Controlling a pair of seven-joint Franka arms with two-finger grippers.
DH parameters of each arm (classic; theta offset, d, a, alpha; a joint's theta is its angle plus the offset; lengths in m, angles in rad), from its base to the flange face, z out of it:
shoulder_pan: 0 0.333 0 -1.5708
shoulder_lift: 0 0 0 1.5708
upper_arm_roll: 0 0.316 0.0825 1.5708
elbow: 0 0 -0.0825 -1.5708
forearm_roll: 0 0.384 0 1.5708
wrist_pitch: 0 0 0.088 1.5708
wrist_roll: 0 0.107 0 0
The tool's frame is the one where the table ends.
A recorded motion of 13 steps. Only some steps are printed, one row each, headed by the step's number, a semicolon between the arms.
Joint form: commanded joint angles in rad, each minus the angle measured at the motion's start. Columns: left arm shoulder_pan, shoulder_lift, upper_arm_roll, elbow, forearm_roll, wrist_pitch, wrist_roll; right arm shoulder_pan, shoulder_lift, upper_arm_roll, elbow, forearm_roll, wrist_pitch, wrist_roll.
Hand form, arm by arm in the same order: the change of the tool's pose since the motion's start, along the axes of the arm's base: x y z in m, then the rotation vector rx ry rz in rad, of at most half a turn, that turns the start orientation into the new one. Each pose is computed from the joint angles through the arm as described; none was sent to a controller.
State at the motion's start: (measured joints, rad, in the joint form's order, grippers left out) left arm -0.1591 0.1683 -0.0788 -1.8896 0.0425 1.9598 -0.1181; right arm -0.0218 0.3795 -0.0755 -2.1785 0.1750 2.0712 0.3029
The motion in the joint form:
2: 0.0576 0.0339 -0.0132 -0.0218 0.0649 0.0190 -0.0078; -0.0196 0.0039 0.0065 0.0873 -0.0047 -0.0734 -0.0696
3: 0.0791 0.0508 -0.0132 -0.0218 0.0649 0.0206 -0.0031; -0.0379 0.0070 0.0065 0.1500 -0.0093 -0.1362 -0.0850
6: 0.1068 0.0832 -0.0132 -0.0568 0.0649 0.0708 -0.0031; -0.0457 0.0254 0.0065 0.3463 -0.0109 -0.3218 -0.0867
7: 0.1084 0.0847 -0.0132 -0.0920 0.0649 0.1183 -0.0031; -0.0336 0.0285 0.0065 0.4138 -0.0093 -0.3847 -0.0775
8: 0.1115 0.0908 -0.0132 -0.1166 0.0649 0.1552 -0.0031; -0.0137 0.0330 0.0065 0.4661 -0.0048 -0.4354 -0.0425
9: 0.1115 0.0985 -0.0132 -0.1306 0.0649 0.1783 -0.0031; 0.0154 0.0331 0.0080 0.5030 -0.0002 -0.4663 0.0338
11: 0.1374 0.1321 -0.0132 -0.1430 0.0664 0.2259 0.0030; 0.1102 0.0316 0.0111 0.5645 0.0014 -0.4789 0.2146
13: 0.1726 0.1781 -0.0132 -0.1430 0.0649 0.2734 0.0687; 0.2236 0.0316 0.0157 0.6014 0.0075 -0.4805 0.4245
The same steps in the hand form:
2: 0.0056 0.0300 -0.0280 0.0578 0.0237 0.0191; 0.0238 -0.0070 0.0239 0.0389 -0.0236 0.0595
3: 0.0086 0.0423 -0.0378 0.0583 0.0400 0.0354; 0.0377 -0.0170 0.0417 0.0508 -0.0247 0.0649
6: 0.0083 0.0580 -0.0685 0.0550 0.0587 0.0584; 0.0773 -0.0214 0.0978 0.0709 -0.0218 0.0819
7: 0.0040 0.0586 -0.0811 0.0502 0.0487 0.0563; 0.0895 -0.0139 0.1204 0.0738 -0.0228 0.0935
8: 0.0012 0.0601 -0.0924 0.0462 0.0432 0.0567; 0.0982 -0.0011 0.1371 0.0670 -0.0145 0.0872
9: -0.0005 0.0599 -0.1011 0.0437 0.0422 0.0550; 0.1047 0.0181 0.1510 0.0398 -0.0072 0.0531
11: 0.0017 0.0740 -0.1221 0.0371 0.0423 0.0708; 0.1170 0.0787 0.1768 -0.0361 -0.0279 -0.0066
13: 0.0063 0.0932 -0.1453 0.0202 0.0463 0.0395; 0.1161 0.1530 0.1923 -0.1121 -0.0358 -0.0795

